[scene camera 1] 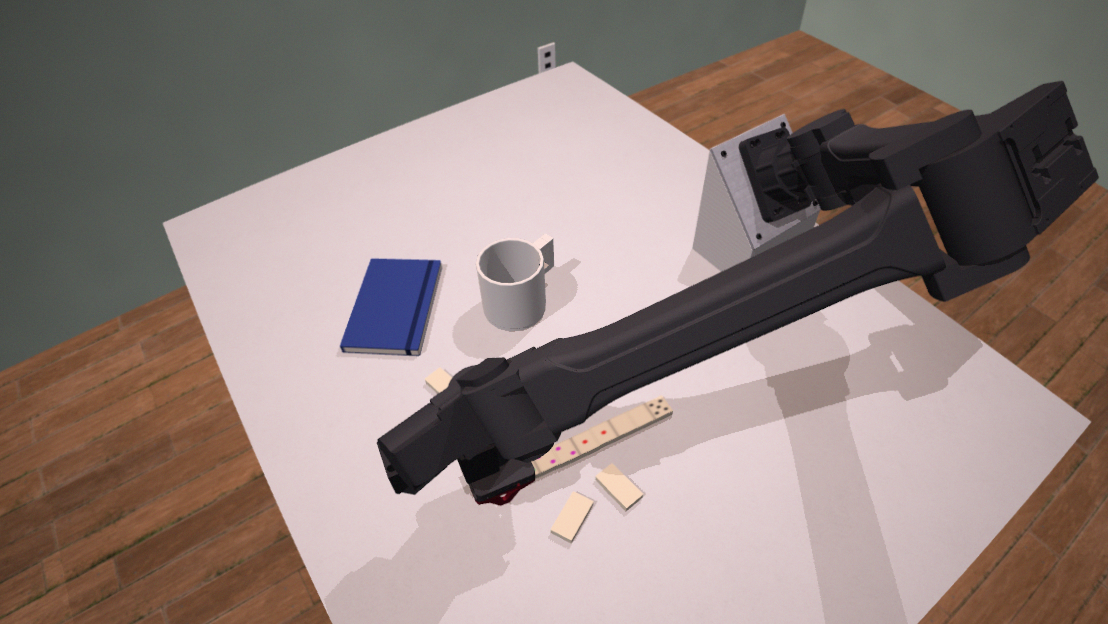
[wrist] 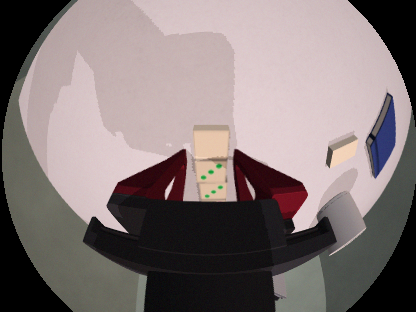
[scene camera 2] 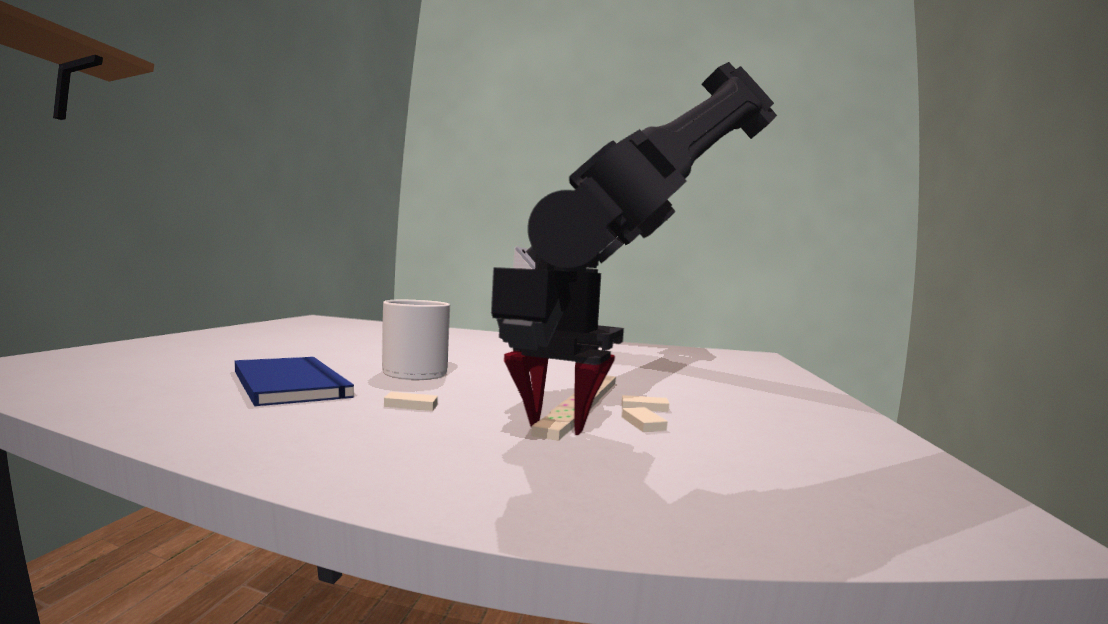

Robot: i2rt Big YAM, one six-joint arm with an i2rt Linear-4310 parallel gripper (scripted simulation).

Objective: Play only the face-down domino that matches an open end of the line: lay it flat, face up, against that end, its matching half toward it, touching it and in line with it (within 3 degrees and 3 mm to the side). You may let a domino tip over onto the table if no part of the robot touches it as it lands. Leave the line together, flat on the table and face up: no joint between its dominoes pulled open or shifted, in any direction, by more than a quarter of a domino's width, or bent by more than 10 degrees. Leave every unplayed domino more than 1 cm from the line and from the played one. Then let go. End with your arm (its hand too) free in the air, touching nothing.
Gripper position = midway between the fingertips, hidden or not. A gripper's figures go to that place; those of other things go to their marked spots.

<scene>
My gripper (scene camera 1: 497, 487): 0.78 m from the lens. A white mug (scene camera 1: 511, 272): 0.94 m from the lens. A blue notebook (scene camera 1: 390, 316) is 0.94 m from the lens.
</scene>
